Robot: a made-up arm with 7 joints. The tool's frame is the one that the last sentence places.
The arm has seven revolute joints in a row. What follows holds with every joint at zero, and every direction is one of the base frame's. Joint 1 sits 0.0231 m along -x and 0.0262 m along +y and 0.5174 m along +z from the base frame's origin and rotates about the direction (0.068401, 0.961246, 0.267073). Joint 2 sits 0.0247 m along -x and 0.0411 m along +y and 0.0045 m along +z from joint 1 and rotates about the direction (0.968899, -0.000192, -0.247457). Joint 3 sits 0.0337 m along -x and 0.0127 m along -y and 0.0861 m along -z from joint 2 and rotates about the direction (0.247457, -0.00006, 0.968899). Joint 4 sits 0.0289 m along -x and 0.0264 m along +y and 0.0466 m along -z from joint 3 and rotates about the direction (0.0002, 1, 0.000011). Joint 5 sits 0.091 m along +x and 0.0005 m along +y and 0.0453 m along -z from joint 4 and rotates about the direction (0.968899, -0.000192, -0.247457). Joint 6 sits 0.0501 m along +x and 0.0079 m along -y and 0.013 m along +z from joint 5 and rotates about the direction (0.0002, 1, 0.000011). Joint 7 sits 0.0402 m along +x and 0.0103 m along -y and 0.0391 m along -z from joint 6 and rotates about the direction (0.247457, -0.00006, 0.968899). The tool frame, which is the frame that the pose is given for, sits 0.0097 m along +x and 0.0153 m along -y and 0.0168 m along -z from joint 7; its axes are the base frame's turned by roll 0.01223, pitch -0.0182 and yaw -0.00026 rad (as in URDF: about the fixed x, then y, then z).
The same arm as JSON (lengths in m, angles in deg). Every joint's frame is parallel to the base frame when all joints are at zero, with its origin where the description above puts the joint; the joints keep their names.
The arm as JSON. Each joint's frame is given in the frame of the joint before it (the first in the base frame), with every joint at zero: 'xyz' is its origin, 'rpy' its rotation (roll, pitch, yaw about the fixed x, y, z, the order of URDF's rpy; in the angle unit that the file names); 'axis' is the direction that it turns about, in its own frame. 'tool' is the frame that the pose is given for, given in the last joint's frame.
{"units": {"length": "m", "angle": "deg"}, "joints": [
  {"name": "joint 1", "type": "revolute", "origin": {"xyz": [-0.0231, 0.0262, 0.5174], "rpy": [0.0, 0.0, 0.0]}, "axis": [0.068403, 0.961235, 0.26711]},
  {"name": "joint 2", "type": "revolute", "origin": {"xyz": [-0.0247, 0.0411, 0.0045], "rpy": [0.0, 0.0, 0.0]}, "axis": [0.968889, -0.0002, -0.247497]},
  {"name": "joint 3", "type": "revolute", "origin": {"xyz": [-0.0337, -0.0127, -0.0861], "rpy": [0.0, 0.0, 0.0]}, "axis": [0.247497, -0.0001, 0.968889]},
  {"name": "joint 4", "type": "revolute", "origin": {"xyz": [-0.0289, 0.0264, -0.0466], "rpy": [0.0, 0.0, 0.0]}, "axis": [0.0002, 1.0, 0.0]},
  {"name": "joint 5", "type": "revolute", "origin": {"xyz": [0.091, 0.0005, -0.0453], "rpy": [0.0, 0.0, 0.0]}, "axis": [0.968889, -0.0002, -0.247497]},
  {"name": "joint 6", "type": "revolute", "origin": {"xyz": [0.0501, -0.0079, 0.013], "rpy": [0.0, 0.0, 0.0]}, "axis": [0.0002, 1.0, 0.0]},
  {"name": "joint 7", "type": "revolute", "origin": {"xyz": [0.0402, -0.0103, -0.0391], "rpy": [0.0, 0.0, 0.0]}, "axis": [0.247497, -0.0001, 0.968889]}
], "tool": {"origin": {"xyz": [0.0097, -0.0153, -0.0168], "rpy": [0.7, -1.04, -0.01]}}}

